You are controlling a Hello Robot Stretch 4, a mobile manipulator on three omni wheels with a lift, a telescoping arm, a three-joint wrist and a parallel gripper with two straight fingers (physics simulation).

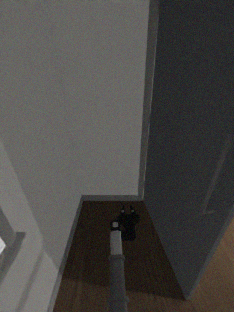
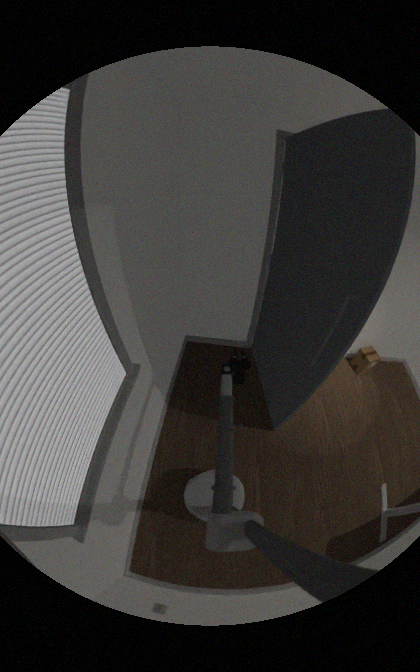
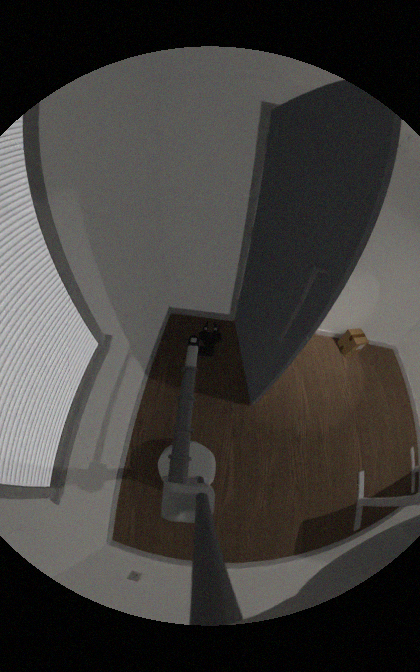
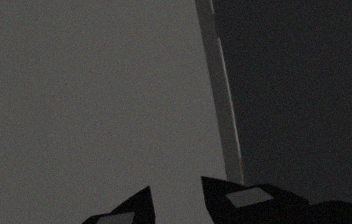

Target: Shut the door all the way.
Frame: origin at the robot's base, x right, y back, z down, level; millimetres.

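Seen in the pictures: gripper, fingertip midpoint: [image 1: 126, 205] [image 2: 237, 350] [image 3: 210, 322] [image 4: 178, 196].
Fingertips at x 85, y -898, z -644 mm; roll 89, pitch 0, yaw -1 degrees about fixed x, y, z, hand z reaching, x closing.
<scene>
A point is followed by its place in that frame.
The dark grey door [image 1: 192, 115] @(z -1254, x 446, y -956 mm) [image 2: 340, 225] @(z -1512, x 459, y -863 mm) [image 3: 320, 200] @(z -1502, x 465, y -819 mm) [image 4: 295, 90] @(z -721, x 411, y -1214 mm) stands open into the room on the right. Its hinge side is at the door frame [image 1: 148, 100] @(z -1212, x 334, y -1561 mm) [image 2: 275, 200] @(z -1558, x 328, y -1562 mm) [image 3: 254, 200] @(z -1328, x 338, y -1561 mm) [image 4: 213, 75] @(z -845, x 306, y -1563 mm), and its free edge points back toward the robot's side. A faint pale streak runs down its face; I cannot tell whether it is a handle. My gripper [image 1: 128, 207] @(z -644, x 85, y -898 mm) [image 2: 240, 354] @(z -644, x 85, y -898 mm) [image 3: 211, 325] @(z -644, x 85, y -898 mm) [image 4: 178, 196] @(z -644, x 85, y -898 mm) is open and empty. It is at the end of the extended arm, left of the door's face near the hinge side, with no contact visible.
A pale wall [image 1: 90, 100] @(z -1217, x -181, y -1610 mm) [image 2: 175, 225] @(z -1300, x -423, y -1548 mm) [image 3: 165, 200] @(z -1274, x -352, y -1623 mm) stands ahead and left. A window with blinds [image 2: 40, 325] @(z -1313, x -503, y -316 mm) [image 3: 25, 325] @(z -1228, x -504, y -310 mm) is on the left wall. A cardboard box [image 2: 365, 360] @(z -210, x 1840, y -1201 mm) [image 3: 353, 342] @(z -223, x 1842, y -1189 mm) lies beyond the door. A white-legged piece of furniture [image 2: 383, 510] [image 3: 359, 500] stands at lower right.
</scene>
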